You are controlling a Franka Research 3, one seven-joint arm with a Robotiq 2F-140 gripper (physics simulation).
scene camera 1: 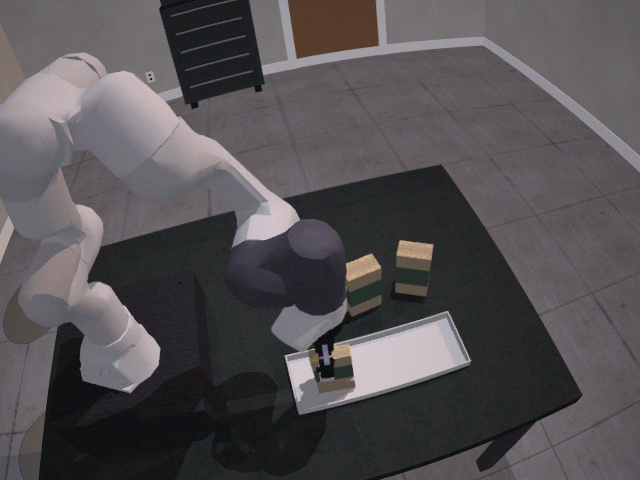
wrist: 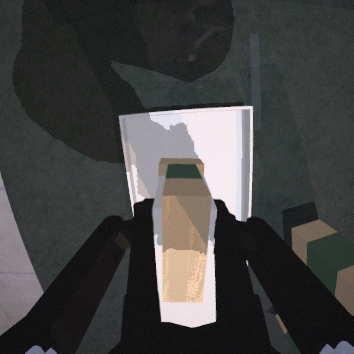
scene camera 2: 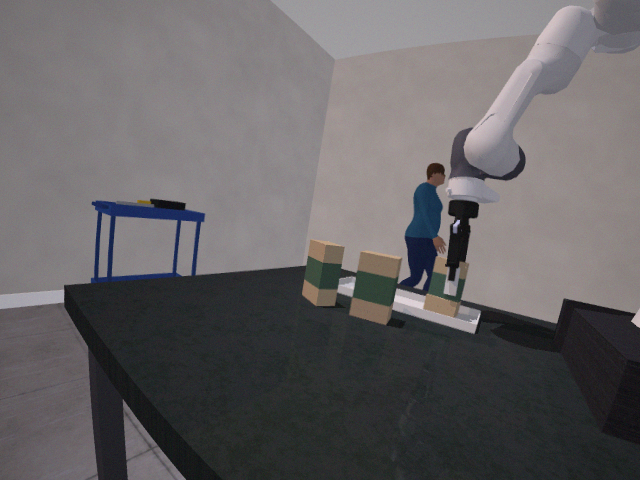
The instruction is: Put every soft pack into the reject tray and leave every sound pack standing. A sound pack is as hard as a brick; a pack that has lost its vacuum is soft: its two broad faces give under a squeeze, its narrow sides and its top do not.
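My gripper (scene camera 1: 326, 373) (scene camera 2: 450, 286) (wrist: 181, 189) is shut on a tan pack with a green band (scene camera 1: 343, 369) (scene camera 2: 440, 304) (wrist: 185, 277), with a finger on each broad face. The held pack is upright inside the left end of the white tray (scene camera 1: 413, 351) (scene camera 2: 469, 323) (wrist: 225, 145) in scene camera 1. Whether its base touches the tray floor is hard to tell. A second pack (scene camera 1: 364, 292) (scene camera 2: 375, 287) (wrist: 327, 252) stands on the table behind the tray in scene camera 1. A third pack (scene camera 1: 412, 276) (scene camera 2: 323, 273) stands farther right there.
The black table (scene camera 1: 392, 206) (scene camera 2: 289, 387) carries everything. A dark block (scene camera 1: 149, 330) (scene camera 2: 594, 351) stands at the arm's base. A blue cart (scene camera 2: 155, 212) and a person (scene camera 2: 424, 217) are beyond the table. A dark drawer cabinet (scene camera 1: 214, 49) stands by the wall.
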